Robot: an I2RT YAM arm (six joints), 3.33 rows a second.
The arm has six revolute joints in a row. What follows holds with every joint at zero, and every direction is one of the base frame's. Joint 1 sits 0.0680 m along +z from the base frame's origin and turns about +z. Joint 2 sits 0.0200 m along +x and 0.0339 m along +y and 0.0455 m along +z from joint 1 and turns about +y. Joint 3 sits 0.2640 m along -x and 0.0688 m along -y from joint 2 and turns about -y. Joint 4 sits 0.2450 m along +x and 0.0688 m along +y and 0.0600 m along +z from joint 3 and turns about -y. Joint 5 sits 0.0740 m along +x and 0.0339 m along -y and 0.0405 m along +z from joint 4 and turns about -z. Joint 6 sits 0.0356 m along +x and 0.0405 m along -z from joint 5 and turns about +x. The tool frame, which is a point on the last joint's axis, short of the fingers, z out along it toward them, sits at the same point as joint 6; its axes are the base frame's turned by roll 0.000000, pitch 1.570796 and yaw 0.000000 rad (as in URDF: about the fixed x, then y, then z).
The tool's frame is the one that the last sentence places.
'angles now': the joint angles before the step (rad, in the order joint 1, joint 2, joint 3, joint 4, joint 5, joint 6). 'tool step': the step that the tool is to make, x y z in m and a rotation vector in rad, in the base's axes. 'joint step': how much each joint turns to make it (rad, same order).
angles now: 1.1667 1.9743 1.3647 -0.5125 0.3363 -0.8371
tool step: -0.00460 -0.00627 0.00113 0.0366 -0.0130 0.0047
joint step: 0.0042 -0.0389 -0.0583 0.0580 -0.0023 0.0007
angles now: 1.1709 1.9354 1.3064 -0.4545 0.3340 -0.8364
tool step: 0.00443 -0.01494 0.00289 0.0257 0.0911 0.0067
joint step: -0.0347 -0.0435 -0.0405 -0.0183 -0.1022 0.0068
